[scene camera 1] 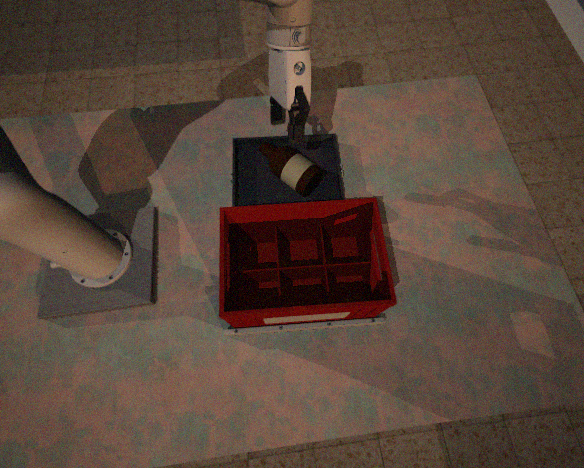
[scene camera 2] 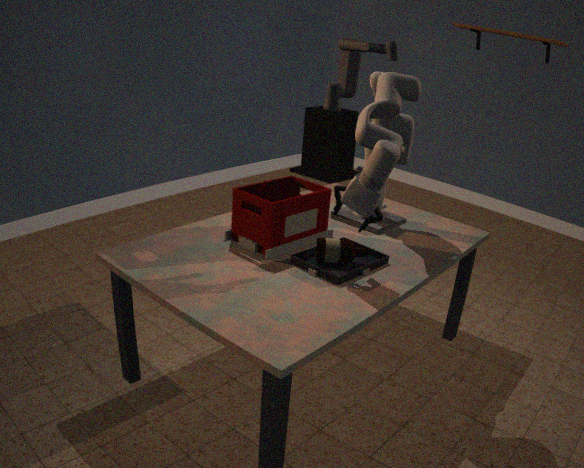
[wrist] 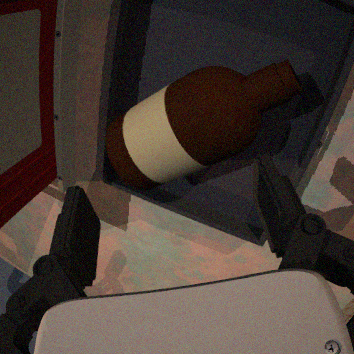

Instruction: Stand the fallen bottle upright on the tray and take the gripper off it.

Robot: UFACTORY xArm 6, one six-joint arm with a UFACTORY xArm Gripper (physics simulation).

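Places are measured from the arm's base along level axes (x ahead, y left, z up), in millimetres.
Pixels of known places: gripper, fingertip midpoint: (scene camera 1: pixel 286 133) (scene camera 2: pixel 348 221) (wrist: pixel 170 190); arm's base, origin of the base link: (scene camera 1: pixel 102 258).
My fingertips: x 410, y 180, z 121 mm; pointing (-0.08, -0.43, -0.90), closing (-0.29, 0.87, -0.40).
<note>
Ahead of a thing's pixels: the offset from my fingertips to its middle.
The brown bottle {dx +0, dy -9, dz -99 mm} (scene camera 1: pixel 296 171) (scene camera 2: pixel 332 250) (wrist: pixel 210 115) with a cream label lies on its side in the dark tray {dx -2, dy -11, dz -128 mm} (scene camera 1: pixel 246 187) (scene camera 2: pixel 341 276) (wrist: pixel 200 35). In scene camera 1 its neck points to the tray's back left and its base lies toward the red crate. My gripper (scene camera 1: pixel 287 131) (scene camera 2: pixel 349 221) (wrist: pixel 170 190) is open and empty, tilted, and above the tray's back edge in scene camera 1. In the wrist view the bottle appears beyond the fingertips, apart from both fingers, with its neck toward the upper right.
A red crate {dx -3, dy -270, dz -53 mm} (scene camera 1: pixel 300 212) (scene camera 2: pixel 250 220) (wrist: pixel 48 100) with compartments stands close beside the tray, rising above its walls. The arm's base plate (scene camera 1: pixel 137 295) is at the left in scene camera 1. Another robot on a black pedestal (scene camera 2: pixel 327 145) stands behind the table.
</note>
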